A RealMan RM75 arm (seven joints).
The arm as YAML. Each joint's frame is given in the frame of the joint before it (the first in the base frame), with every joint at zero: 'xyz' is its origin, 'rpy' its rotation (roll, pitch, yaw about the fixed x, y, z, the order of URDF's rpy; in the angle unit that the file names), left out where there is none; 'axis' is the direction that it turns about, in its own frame. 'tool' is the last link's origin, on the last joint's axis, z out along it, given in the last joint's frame.
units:
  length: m
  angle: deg
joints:
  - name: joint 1
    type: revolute
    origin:
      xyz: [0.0, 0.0, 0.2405]
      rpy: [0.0, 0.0, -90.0]
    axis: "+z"
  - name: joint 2
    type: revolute
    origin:
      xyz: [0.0, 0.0, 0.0]
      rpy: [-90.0, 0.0, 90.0]
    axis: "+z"
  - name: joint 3
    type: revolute
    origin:
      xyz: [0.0, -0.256, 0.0]
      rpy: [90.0, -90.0, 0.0]
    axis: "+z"
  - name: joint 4
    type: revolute
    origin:
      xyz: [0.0, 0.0, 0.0]
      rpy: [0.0, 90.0, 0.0]
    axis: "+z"
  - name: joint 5
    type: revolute
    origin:
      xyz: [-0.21, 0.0, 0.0]
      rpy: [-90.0, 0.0, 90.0]
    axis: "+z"
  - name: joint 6
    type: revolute
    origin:
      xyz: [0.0, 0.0, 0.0]
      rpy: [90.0, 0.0, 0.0]
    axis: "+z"
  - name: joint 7
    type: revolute
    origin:
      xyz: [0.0, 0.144, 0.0]
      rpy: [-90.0, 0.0, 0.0]
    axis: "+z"
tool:
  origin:
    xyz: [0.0, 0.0, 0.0]
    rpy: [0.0, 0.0, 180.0]
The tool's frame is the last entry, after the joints.
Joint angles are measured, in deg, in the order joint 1, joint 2, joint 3, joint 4, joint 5, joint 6, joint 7. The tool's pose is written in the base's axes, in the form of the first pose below.
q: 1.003 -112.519 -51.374 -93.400 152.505 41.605 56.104
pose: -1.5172 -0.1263 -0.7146 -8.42 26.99 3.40
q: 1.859 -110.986 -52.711 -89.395 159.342 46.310 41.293
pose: -1.5353 -0.2420 -0.7571 -10.29 26.61 3.42
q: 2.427 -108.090 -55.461 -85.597 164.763 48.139 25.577
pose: -1.6014 -0.3692 -0.7353 -13.12 26.86 3.91
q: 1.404 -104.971 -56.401 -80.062 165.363 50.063 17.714
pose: -1.6702 -0.4258 -0.6667 -16.36 27.50 4.14
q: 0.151 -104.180 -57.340 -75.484 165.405 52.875 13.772
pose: -1.6789 -0.4543 -0.6468 -18.11 28.06 4.46
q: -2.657 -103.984 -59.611 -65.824 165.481 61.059 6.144
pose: -1.6453 -0.5231 -0.6646 -20.77 28.91 5.45
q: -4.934 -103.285 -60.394 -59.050 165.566 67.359 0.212
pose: -1.6360 -0.5812 -0.6912 -22.35 29.21 6.24
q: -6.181 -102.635 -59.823 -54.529 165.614 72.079 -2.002
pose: -1.6443 -0.5977 -0.7112 -23.37 28.96 6.52
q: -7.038 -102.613 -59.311 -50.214 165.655 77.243 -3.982
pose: -1.6387 -0.6199 -0.7426 -24.19 28.42 6.69
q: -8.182 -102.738 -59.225 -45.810 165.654 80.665 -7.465
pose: -1.6464 -0.6635 -0.7414 -25.13 28.29 6.81
